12 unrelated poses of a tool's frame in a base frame.
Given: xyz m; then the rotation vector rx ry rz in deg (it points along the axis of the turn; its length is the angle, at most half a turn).
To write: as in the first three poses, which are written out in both.
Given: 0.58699, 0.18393, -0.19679, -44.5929, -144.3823, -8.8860
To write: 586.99, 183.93, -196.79, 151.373, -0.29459, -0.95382, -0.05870
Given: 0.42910, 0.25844, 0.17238, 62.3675, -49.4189, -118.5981
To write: 429.10, 258.44, 172.38, 142.820, 0.43669, -0.34602, -0.83040
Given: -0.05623, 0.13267, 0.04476, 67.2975, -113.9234, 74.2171
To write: -56.23, 132.67, 44.76, 151.709, 0.44360, -0.75093, 0.48921
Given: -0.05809, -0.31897, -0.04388, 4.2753, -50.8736, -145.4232
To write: -58.09, -318.97, -43.88, 154.124, 0.02774, -0.33008, -0.94354
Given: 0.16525, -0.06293, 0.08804, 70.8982, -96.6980, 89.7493
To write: 165.25, -62.93, 88.04, 149.773, 0.47337, -0.64563, 0.59923
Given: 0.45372, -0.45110, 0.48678, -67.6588, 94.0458, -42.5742
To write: 453.72, -451.10, 486.78, 123.430, -0.54816, 0.76194, -0.34493
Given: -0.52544, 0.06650, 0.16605, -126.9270, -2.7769, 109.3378
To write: -525.44, 66.50, 166.05, 167.550, -0.75755, -0.01657, 0.65257
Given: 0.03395, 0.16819, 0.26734, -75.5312, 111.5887, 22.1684
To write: 33.95, 168.19, 267.34, 136.559, -0.55310, 0.81714, 0.16234
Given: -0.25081, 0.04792, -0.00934, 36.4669, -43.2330, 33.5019
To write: -250.81, 47.92, -9.34, 65.737, 0.55474, -0.65767, 0.50964
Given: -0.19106, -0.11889, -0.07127, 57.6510, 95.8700, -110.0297
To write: -191.06, -118.89, -71.27, 156.912, 0.36741, 0.61098, -0.70122
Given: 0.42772, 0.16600, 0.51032, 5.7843, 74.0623, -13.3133
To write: 427.72, 166.00, 510.32, 75.471, 0.07664, 0.98133, -0.17640
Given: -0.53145, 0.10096, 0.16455, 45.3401, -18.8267, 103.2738
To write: -531.45, 100.96, 164.55, 114.349, 0.39651, -0.16464, 0.90315
